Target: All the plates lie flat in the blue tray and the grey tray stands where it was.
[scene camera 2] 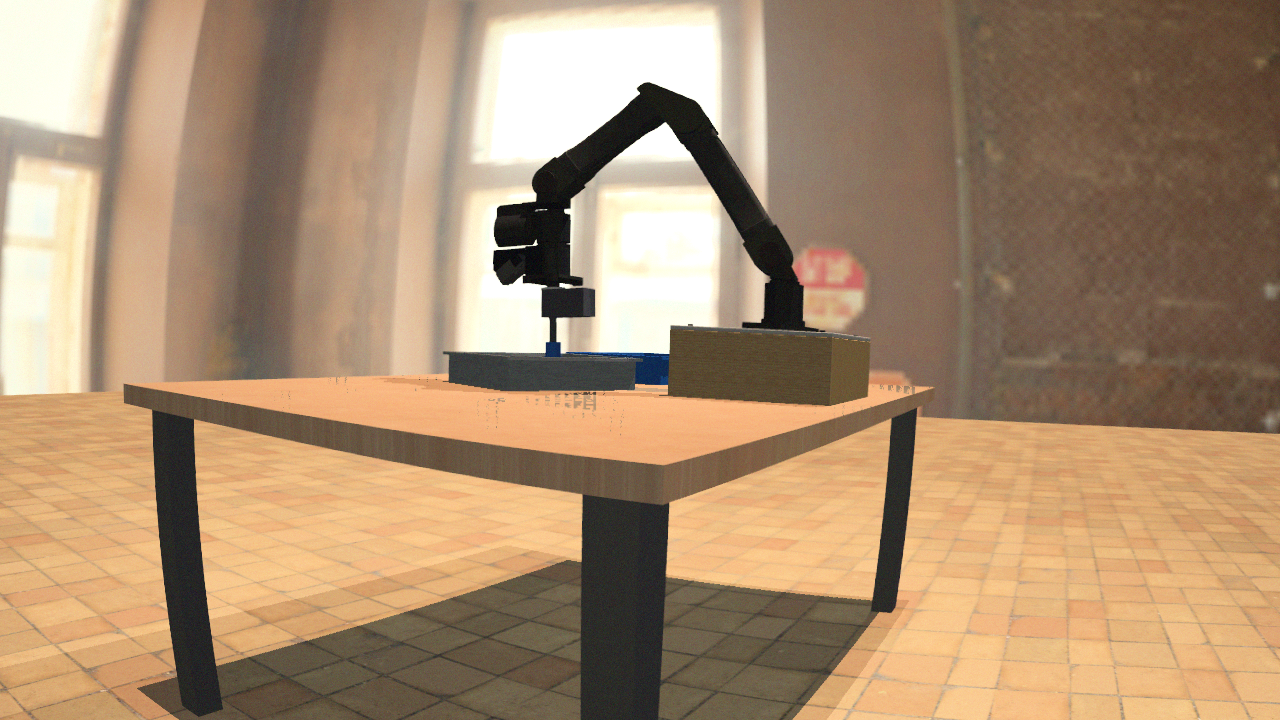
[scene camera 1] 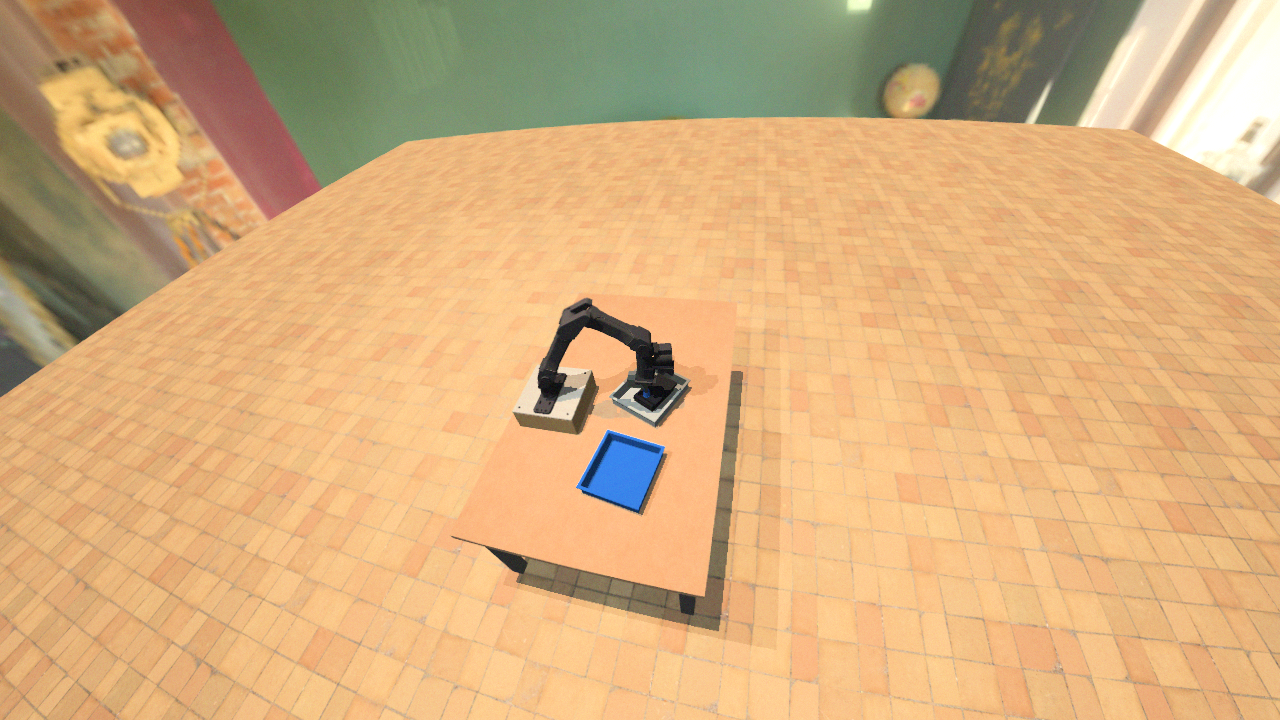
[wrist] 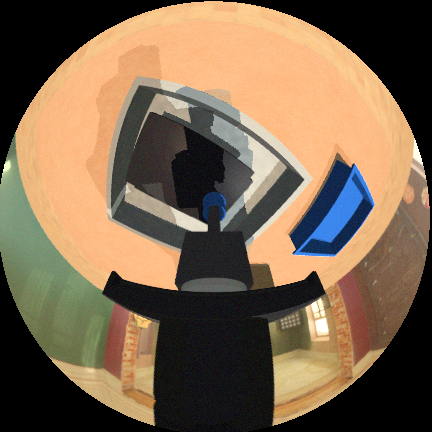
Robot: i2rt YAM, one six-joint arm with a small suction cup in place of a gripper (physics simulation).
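My suction cup is down inside the grey tray. It rests on the near edge of a dark square plate that lies flat in the tray, its top close to rim height. Whether more plates lie under it is hidden. In the second scene view the tray's wall hides the plate and the cup's lower end. The blue tray lies empty on the table, a short way from the grey tray.
The arm's tan base box stands beside the grey tray. The wooden table stands on a brick-tiled floor, and the grey tray sits near its right edge.
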